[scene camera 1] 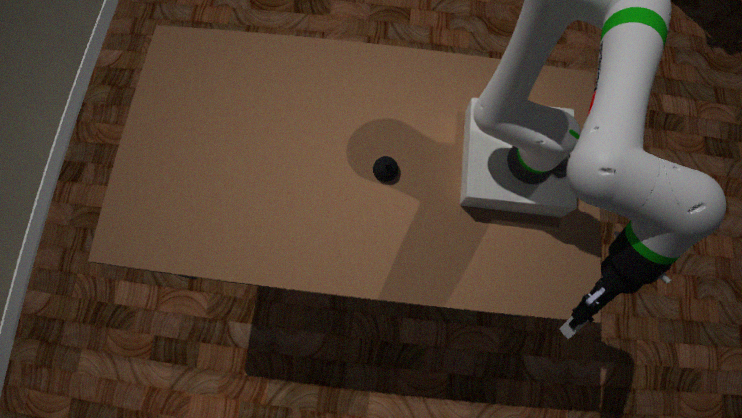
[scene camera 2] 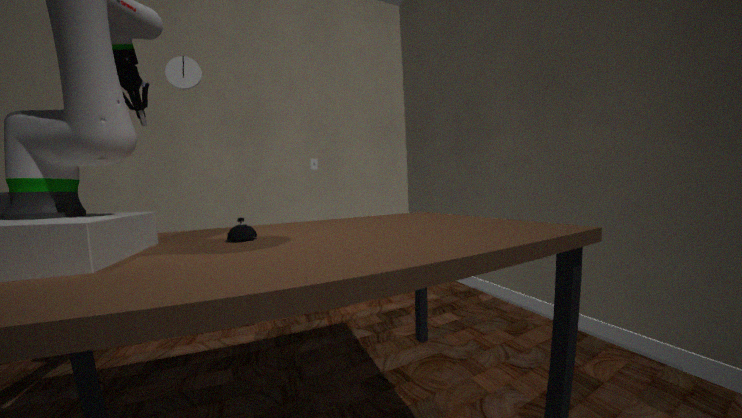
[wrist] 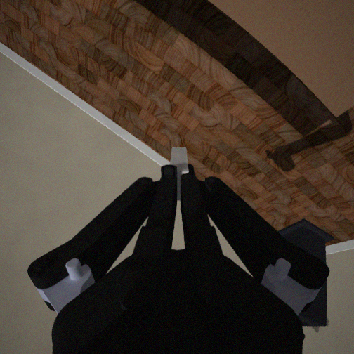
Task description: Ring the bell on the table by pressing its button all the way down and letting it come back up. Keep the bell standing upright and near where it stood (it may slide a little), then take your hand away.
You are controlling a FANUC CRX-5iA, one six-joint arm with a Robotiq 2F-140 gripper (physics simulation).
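Places are measured from the arm's base along level axes (x left, y back, z up), in metres.
Pixels of known places: gripper, fingertip midpoint: [scene camera 1: 566, 332] [scene camera 2: 144, 125]; arm's base, origin of the base link: [scene camera 1: 530, 162] [scene camera 2: 47, 217].
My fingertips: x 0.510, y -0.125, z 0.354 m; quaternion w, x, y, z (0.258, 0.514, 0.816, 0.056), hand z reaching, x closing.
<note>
Ahead of a thing's pixels: the offset from my fingertips to its top centre. Level surfaces: height alone.
A dark domed bell @[dx -0.536, dy -0.326, dz -0.392 m] [scene camera 1: 385, 169] [scene camera 2: 241, 233] stands upright on the brown table @[dz -0.458 m] [scene camera 1: 233, 155] [scene camera 2: 363, 249]. Its small button @[dx -0.536, dy -0.326, dz -0.392 m] [scene camera 2: 240, 219] sticks up on top of the dome in the second scene view. My gripper [scene camera 1: 568, 329] [scene camera 2: 143, 120] [wrist: 178, 158] is shut and empty, its fingertips together. It is high above table level and far from the bell, near the table's corner on the arm's side in the first scene view. The bell does not show in the wrist view.
The arm's white base block [scene camera 1: 519, 199] [scene camera 2: 122, 241] stands on the table beside the bell. The arm's shadow falls across the table around the bell. A wall [scene camera 2: 311, 103] with a round clock [scene camera 2: 183, 72] is in the background.
</note>
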